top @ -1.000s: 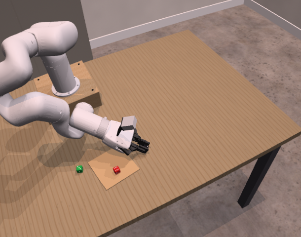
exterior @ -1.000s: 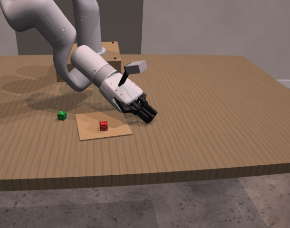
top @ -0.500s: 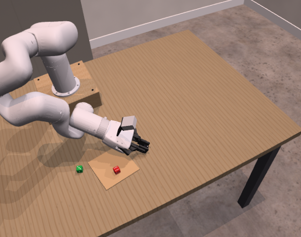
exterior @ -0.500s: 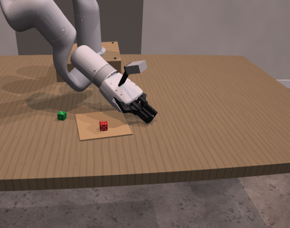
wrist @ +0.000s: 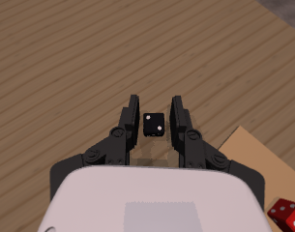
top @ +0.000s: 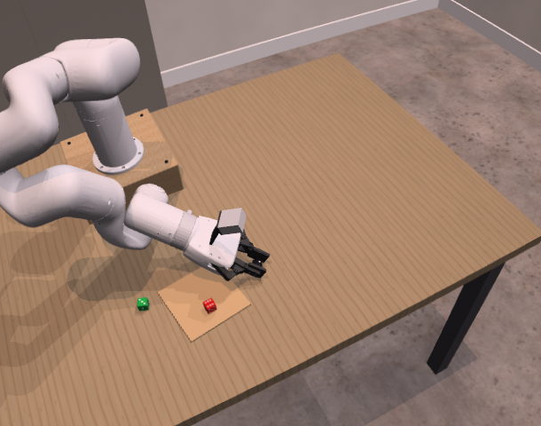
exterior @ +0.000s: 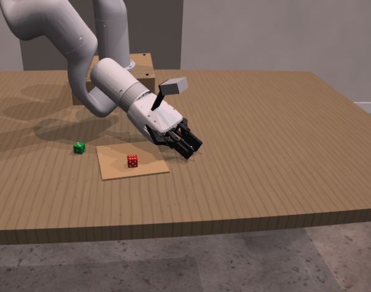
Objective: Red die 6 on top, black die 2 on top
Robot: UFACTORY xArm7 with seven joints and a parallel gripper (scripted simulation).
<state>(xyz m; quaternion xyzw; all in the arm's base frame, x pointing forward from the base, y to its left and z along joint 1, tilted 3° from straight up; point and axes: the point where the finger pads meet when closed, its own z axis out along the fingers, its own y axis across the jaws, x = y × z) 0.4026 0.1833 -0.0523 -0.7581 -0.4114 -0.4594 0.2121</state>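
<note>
Right now my hand is 1 cm above the black die. Round my hand: red die (13 cm to the right, 5 cm ahead, 1 cm below); then tan mat (13 cm to the right, 2 cm below, 2 cm ahead); then green die (25 cm to the right, 2 cm behind, 1 cm below).
</note>
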